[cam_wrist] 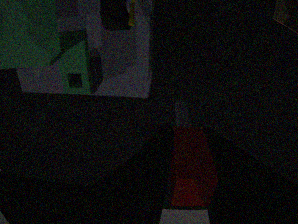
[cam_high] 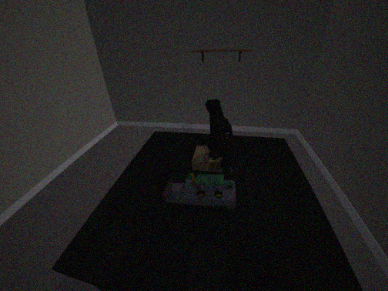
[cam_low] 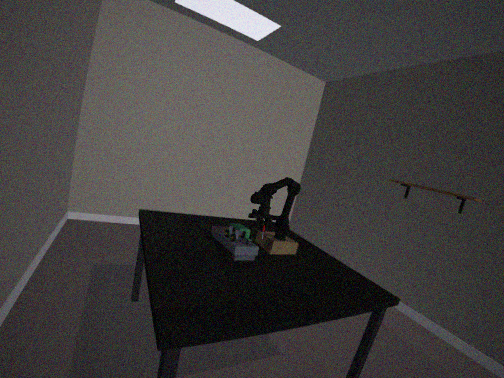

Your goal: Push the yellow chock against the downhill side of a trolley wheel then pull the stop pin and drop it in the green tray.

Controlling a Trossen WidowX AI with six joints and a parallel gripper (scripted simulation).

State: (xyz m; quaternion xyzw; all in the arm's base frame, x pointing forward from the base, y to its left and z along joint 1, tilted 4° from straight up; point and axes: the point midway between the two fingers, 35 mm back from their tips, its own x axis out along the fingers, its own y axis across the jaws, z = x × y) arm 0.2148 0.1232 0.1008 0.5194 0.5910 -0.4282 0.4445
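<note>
My gripper tip is now 190 mm to the left of the yellow chock, 90 mm above it and 60 mm short of it. Also, from my gripper tip: trolley 110 mm ahead, 90 mm to the right, 60 mm below; red-headed stop pin right at my gripper tip.
</note>
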